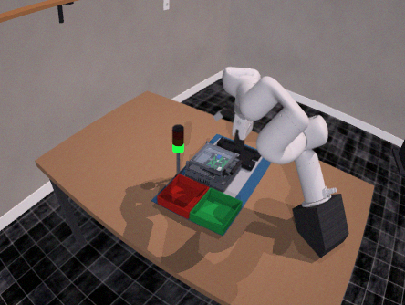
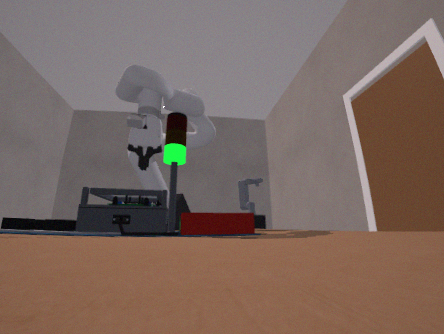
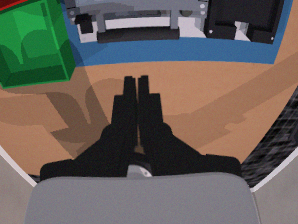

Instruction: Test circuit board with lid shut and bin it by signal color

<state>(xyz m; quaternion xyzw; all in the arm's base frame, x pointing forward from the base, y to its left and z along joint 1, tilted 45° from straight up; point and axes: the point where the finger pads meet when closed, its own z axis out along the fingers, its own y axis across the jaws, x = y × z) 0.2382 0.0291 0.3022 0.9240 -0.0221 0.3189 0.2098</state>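
Now: the black latch block 120 mm below my hand, 50 mm to the left of it and 30 mm ahead of it. Round my hand: tester lid (120 mm below, 90 mm ahead, 20 mm to the right); green circuit board (140 mm below, 80 mm ahead, 20 mm to the right); tester plate (140 mm below, 90 mm ahead, 10 mm to the right).
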